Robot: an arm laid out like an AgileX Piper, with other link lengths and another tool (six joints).
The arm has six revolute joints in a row. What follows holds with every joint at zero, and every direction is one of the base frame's. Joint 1 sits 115.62 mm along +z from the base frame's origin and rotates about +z. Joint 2 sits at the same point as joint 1 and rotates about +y. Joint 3 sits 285.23 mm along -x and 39 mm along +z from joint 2 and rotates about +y. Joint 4 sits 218.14 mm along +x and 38.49 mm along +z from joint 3 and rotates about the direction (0.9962, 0, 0.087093). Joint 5 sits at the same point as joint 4 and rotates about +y. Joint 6 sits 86.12 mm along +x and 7.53 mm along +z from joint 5 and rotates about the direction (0.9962, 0, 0.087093). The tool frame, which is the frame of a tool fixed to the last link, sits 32.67 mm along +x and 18 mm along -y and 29.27 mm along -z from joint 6; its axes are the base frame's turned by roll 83.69, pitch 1.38 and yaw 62.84 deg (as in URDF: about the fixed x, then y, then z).
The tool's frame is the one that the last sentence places.
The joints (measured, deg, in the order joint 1, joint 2, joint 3, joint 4, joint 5, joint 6), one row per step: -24.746, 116.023, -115.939, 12.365, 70.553, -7.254; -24.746, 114.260, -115.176, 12.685, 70.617, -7.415; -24.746, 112.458, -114.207, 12.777, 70.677, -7.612; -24.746, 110.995, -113.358, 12.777, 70.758, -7.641; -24.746, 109.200, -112.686, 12.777, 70.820, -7.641; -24.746, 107.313, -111.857, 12.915, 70.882, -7.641; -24.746, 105.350, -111.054, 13.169, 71.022, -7.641; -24.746, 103.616, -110.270, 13.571, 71.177, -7.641; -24.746, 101.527, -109.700, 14.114, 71.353, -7.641; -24.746, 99.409, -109.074, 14.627, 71.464, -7.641; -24.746, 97.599, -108.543, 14.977, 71.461, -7.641; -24.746, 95.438, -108.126, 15.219, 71.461, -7.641; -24.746, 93.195, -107.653, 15.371, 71.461, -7.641; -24.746, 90.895, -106.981, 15.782, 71.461, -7.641; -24.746, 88.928, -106.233, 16.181, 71.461, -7.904; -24.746, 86.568, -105.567, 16.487, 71.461, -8.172
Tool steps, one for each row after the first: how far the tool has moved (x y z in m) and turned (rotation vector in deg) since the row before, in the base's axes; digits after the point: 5 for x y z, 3 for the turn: -0.00531, 0.00310, 0.00902, -0.179, -0.986, 0.187; -0.00604, 0.00289, 0.00819, -0.337, -0.743, 0.196; -0.00525, 0.00240, 0.00618, -0.240, -0.485, 0.043; -0.00612, 0.00282, 0.00895, -0.446, -0.964, 0.014; -0.00664, 0.00339, 0.00865, -0.296, -0.962, 0.035; -0.00710, 0.00387, 0.00894, -0.206, -1.032, 0.076; -0.00642, 0.00390, 0.00734, 0.017, -0.888, 0.113; -0.00757, 0.00477, 0.01016, -0.091, -1.443, 0.158; -0.00790, 0.00484, 0.00979, -0.133, -1.463, 0.150; -0.00686, 0.00398, 0.00816, -0.230, -1.306, 0.092; -0.00849, 0.00448, 0.01032, -0.520, -1.681, 0.070; -0.00922, 0.00461, 0.01012, -0.610, -1.668, 0.048; -0.00959, 0.00538, 0.00918, -0.331, -1.640, 0.142; -0.00836, 0.00463, 0.00678, -0.353, -1.255, 0.339; -0.01036, 0.00533, 0.00867, -0.642, -1.648, 0.311
